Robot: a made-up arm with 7 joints. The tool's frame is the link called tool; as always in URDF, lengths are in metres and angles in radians. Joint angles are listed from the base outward.
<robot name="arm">
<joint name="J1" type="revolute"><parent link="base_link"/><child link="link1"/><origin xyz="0 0 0.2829"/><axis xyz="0 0 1"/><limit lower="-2.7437" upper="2.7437"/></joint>
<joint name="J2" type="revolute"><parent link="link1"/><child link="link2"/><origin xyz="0 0 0" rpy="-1.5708 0 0"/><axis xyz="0 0 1"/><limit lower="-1.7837" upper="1.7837"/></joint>
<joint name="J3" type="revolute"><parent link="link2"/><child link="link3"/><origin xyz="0 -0.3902 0" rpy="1.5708 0 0"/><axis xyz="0 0 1"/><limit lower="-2.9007" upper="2.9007"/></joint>
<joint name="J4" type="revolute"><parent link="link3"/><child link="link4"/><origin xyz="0.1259 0 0" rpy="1.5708 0 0"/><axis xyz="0 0 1"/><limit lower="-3.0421" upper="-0.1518"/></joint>
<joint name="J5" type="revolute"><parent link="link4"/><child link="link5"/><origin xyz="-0.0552 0.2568 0" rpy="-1.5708 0 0"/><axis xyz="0 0 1"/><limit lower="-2.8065" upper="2.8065"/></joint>
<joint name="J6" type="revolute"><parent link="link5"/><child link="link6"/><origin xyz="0 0 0" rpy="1.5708 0 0"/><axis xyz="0 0 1"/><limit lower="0.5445" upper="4.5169"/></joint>
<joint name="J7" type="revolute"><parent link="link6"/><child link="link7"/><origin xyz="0.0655 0 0" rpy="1.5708 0 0"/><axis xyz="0 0 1"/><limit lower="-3.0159" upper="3.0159"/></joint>
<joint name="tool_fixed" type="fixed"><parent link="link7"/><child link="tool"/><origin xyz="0 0 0"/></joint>
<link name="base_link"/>
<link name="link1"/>
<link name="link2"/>
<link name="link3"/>
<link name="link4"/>
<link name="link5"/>
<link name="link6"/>
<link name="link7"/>
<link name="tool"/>
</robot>
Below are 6 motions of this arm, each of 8 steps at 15 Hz.
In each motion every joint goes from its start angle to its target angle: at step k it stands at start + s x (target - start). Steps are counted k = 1, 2, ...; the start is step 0. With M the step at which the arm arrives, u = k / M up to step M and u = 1 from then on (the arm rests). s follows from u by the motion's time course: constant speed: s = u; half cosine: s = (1 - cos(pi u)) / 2; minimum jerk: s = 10 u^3 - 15 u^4 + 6 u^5.
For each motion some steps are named. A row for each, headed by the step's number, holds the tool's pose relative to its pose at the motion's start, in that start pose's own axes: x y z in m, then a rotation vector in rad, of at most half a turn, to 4 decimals.
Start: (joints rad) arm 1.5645 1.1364 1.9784 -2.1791 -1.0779 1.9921 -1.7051
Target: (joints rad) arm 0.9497 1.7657 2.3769 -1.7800 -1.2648 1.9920 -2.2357
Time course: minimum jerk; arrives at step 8
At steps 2, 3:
2: -0.0204 -0.0377 -0.0264 -0.0786 -0.0505 0.0297
3: -0.0445 -0.1099 -0.0713 -0.1988 -0.1542 0.0842

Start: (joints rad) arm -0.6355 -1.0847 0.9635 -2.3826 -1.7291 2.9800 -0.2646
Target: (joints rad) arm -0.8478 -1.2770 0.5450 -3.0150 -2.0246 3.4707 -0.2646
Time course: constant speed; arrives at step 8
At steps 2, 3, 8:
2: -0.0052 -0.0512 0.0080 0.1732 0.0718 -0.0348
3: -0.0069 -0.0754 0.0066 0.2589 0.1150 -0.0362
8: 0.0021 -0.1695 -0.0393 0.6336 0.3845 0.1144

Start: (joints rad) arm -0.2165 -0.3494 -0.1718 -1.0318 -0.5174 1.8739 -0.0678
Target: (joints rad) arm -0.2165 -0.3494 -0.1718 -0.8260 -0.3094 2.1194 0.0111
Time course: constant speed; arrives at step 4
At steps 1, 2, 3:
1: -0.0007 0.0092 -0.0188 0.0349 0.1089 0.0597
2: -0.0029 0.0185 -0.0374 0.0704 0.2183 0.1196
3: -0.0067 0.0278 -0.0559 0.1064 0.3281 0.1796

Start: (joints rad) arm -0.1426 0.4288 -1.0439 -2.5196 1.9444 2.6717 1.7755
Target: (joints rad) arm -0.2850 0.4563 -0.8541 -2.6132 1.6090 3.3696 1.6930
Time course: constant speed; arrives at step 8
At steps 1, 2, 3, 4, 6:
1: 0.0012 -0.0008 -0.0020 0.0951 0.0198 -0.0452
2: 0.0022 -0.0010 -0.0040 0.1884 0.0379 -0.0936
3: 0.0030 -0.0006 -0.0058 0.2798 0.0541 -0.1451
4: 0.0037 0.0005 -0.0073 0.3692 0.0684 -0.1994
6: 0.0051 0.0042 -0.0095 0.5415 0.0902 -0.3159

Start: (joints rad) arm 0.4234 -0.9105 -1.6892 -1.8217 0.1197 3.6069 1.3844
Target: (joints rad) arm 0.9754 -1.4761 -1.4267 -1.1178 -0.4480 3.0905 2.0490
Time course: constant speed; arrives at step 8
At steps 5, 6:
5: -0.0057 0.0571 0.1219 -0.1989 -0.3142 0.4855
6: -0.0003 0.0776 0.1438 -0.2469 -0.3277 0.5798

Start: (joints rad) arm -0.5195 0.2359 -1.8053 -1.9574 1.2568 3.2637 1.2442
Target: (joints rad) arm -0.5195 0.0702 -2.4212 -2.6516 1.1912 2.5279 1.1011
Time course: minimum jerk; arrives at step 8
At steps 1, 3, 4, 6, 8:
1: 0.0054 -0.0017 0.0018 -0.0119 0.0110 0.0012
3: 0.0971 -0.0222 0.0214 -0.2151 0.1751 0.0552
4: 0.1795 -0.0266 0.0233 -0.4027 0.2906 0.1544
6: 0.3136 -0.0016 -0.0076 -0.7311 0.4100 0.4405
8: 0.3430 0.0113 -0.0220 -0.8108 0.4202 0.5365

